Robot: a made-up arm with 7 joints. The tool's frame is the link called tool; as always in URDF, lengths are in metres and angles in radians. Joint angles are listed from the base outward.
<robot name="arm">
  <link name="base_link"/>
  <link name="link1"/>
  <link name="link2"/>
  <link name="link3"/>
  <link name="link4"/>
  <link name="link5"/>
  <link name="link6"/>
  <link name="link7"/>
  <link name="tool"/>
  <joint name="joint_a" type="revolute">
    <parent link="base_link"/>
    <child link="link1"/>
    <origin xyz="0 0 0.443"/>
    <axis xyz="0 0 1"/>
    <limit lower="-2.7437" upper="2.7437"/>
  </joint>
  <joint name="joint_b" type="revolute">
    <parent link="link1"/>
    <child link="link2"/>
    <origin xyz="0 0 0" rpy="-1.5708 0 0"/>
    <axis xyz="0 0 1"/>
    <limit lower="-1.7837" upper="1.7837"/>
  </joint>
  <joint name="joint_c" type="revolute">
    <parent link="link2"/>
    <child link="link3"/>
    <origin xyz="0 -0.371 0" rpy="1.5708 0 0"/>
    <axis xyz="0 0 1"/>
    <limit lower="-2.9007" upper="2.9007"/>
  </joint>
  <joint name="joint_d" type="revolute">
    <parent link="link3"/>
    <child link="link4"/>
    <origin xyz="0.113 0 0" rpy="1.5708 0 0"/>
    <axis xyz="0 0 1"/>
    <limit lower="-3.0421" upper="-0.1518"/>
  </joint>
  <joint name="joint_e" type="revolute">
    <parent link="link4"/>
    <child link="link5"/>
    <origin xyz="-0.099 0.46 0" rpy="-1.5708 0 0"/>
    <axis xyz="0 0 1"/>
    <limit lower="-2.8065" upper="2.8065"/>
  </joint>
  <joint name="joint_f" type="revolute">
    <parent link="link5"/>
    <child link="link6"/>
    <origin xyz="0 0 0" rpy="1.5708 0 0"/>
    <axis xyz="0 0 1"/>
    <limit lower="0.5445" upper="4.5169"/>
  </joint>
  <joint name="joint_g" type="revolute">
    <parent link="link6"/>
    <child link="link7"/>
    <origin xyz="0.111 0 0" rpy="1.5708 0 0"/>
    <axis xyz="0 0 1"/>
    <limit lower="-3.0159" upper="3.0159"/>
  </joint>
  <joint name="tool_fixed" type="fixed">
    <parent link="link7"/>
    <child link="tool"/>
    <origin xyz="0 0 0"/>
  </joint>
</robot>
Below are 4 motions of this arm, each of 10 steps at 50 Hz.
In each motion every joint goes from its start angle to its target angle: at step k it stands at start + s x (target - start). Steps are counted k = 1, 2, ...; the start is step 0. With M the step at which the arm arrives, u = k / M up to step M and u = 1 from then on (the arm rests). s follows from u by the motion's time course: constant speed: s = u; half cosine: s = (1 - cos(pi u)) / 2; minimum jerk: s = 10 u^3 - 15 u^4 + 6 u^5.
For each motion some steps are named. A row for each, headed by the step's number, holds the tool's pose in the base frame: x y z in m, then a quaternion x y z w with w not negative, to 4 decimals.
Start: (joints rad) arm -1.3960 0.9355 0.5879 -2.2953 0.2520 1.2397 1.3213
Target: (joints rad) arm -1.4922 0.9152 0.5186 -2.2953 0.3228 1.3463 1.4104
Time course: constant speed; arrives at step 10
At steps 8, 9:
8: 0.3370 -0.3120 0.0745 -0.2385 0.5219 0.8070 0.1394
9: 0.3311 -0.3186 0.0732 -0.2282 0.5301 0.8040 0.1431

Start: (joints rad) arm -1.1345 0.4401 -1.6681 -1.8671 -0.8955 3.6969 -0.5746
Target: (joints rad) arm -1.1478 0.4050 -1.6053 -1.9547 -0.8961 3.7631 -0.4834
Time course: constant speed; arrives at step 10
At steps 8, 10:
8: -0.4143 -0.3985 0.7679 0.7145 -0.2286 -0.2794 0.5993
10: -0.4134 -0.3970 0.7599 0.7159 -0.2365 -0.2621 0.6024

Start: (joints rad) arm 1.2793 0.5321 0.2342 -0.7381 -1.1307 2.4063 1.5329
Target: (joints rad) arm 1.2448 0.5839 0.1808 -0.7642 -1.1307 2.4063 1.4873
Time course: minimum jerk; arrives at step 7
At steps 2, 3, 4, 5, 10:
2: 0.0659 0.7526 0.9977 -0.7434 -0.0940 -0.5071 0.4259
3: 0.0779 0.7600 0.9854 -0.7472 -0.0965 -0.5126 0.4119
4: 0.0924 0.7683 0.9707 -0.7515 -0.0995 -0.5188 0.3952
5: 0.1047 0.7749 0.9581 -0.7551 -0.1021 -0.5238 0.3809
10: 0.1127 0.7790 0.9499 -0.7573 -0.1038 -0.5269 0.3716

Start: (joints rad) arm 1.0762 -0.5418 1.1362 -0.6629 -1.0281 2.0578 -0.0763
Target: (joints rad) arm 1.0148 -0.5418 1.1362 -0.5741 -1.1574 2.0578 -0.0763
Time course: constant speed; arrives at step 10
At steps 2, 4, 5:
2: -0.4726 -0.1598 1.2618 -0.2115 -0.3993 -0.8540 0.2577
4: -0.4708 -0.1622 1.2626 -0.2154 -0.3839 -0.8621 0.2511
5: -0.4699 -0.1634 1.2630 -0.2174 -0.3761 -0.8660 0.2478

